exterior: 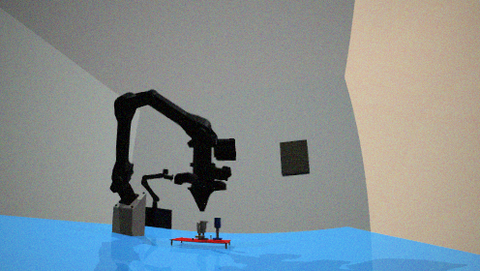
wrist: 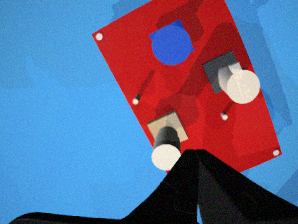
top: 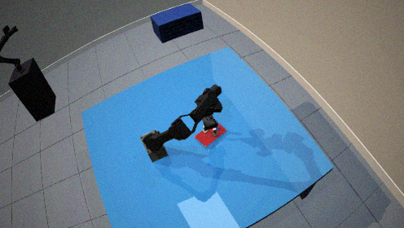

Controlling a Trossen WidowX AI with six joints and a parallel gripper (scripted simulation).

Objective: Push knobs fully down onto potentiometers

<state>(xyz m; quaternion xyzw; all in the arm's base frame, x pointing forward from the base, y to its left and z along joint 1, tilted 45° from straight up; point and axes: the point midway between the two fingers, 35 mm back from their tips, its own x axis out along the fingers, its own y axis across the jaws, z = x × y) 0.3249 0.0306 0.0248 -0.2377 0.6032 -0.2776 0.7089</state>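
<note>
My gripper tip is now 50 mm above the knob, 20 mm to the right of it and 20 mm past it.
</note>
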